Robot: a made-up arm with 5 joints.
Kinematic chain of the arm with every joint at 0, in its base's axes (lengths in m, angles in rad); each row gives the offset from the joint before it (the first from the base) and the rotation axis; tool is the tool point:
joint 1: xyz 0 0 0.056 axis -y
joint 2: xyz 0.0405 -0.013 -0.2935 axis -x
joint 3: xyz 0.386 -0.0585 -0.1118 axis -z
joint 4: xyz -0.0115 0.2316 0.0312 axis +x
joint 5: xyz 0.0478 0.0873 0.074 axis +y
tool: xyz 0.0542 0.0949 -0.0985
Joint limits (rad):
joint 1: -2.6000..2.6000
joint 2: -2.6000..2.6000
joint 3: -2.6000..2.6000
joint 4: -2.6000..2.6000
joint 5: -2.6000..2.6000
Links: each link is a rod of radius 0.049 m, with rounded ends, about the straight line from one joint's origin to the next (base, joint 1, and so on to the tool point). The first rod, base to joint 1, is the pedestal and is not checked.
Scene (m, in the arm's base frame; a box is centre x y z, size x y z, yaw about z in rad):
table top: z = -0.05
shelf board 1: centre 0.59 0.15 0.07 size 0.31 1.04 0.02 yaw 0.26
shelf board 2: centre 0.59 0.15 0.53 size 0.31 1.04 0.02 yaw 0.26
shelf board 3: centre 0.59 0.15 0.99 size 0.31 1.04 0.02 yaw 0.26
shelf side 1: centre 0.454 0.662 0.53 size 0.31 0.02 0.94 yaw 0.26
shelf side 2: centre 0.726 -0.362 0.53 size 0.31 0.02 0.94 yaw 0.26
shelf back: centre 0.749 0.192 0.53 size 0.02 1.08 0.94 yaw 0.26
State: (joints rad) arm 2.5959 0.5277 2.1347 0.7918 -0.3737
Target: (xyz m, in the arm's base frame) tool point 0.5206 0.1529 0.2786
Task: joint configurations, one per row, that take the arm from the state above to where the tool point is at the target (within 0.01 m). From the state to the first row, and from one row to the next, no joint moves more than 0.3 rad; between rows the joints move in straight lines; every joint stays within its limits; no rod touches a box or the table.
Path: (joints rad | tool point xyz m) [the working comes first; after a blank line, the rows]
Joints at the target: 1.5604 1.0015 -0.6370 0.7690 0.4611
Straight joint move there: touches shelf board 2.

1: 2.5470 0.5562 1.8555 0.8096 -0.2863 | -0.5519 -0.2182 0.5616
2: 2.4982 0.5848 1.5763 0.8275 -0.1989 | -0.5345 -0.1291 0.6593
3: 2.4493 0.6133 1.2971 0.8453 -0.1116 | -0.4770 -0.0343 0.7436
4: 2.4004 0.6419 1.0179 0.8631 -0.0242 | -0.3839 0.0571 0.8039
5: 2.3516 0.6704 0.7387 0.8809 0.0632 | -0.2643 0.1368 0.8318
6: 2.3027 0.6990 0.4595 0.8988 0.1506 | -0.1307 0.1976 0.8228
7: 2.2539 0.7275 0.1803 0.9166 0.2379 | 0.0023 0.2348 0.7766
8: 2.2050 0.7561 -0.0989 0.9344 0.3253 | 0.1202 0.2462 0.6980
9: 2.1561 0.7846 -0.3781 0.9522 0.4127 | 0.2104 0.2323 0.5958
10: 2.1073 0.8132 -0.6573 0.9701 0.5001 | 0.2640 0.1963 0.4826
11: 2.0584 0.8417 -0.9365 0.9879 0.5874 | 0.2772 0.1437 0.3722
12: 2.0095 0.8703 -1.2157 1.0057 0.6748 | 0.2515 0.0813 0.2786
13: 1.7850 0.9359 -0.9264 0.8874 0.5680 | 0.3852 0.1296 0.2863
14: 1.5604 1.0015 -0.6370 0.7690 0.4611 | 0.5206 0.1529 0.2786

